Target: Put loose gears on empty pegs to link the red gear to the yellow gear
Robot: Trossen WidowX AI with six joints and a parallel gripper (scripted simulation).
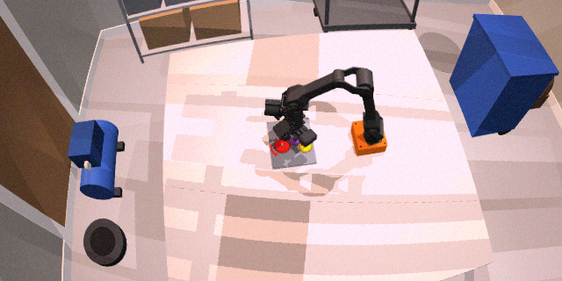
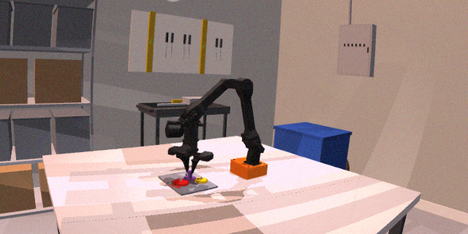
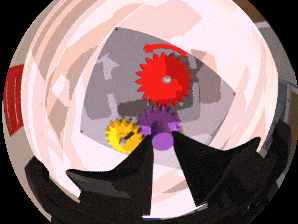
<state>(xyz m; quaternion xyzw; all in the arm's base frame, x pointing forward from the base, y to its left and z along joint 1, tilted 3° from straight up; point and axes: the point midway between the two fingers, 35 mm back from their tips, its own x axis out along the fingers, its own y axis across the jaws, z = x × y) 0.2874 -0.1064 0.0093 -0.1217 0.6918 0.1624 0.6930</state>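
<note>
My gripper tip is now 10 mm above the purple gear. Round my gripper tip: yellow gear (30 mm behind, 40 mm to the left, 20 mm below); red gear (50 mm ahead, 10 mm to the left, 20 mm below).
</note>
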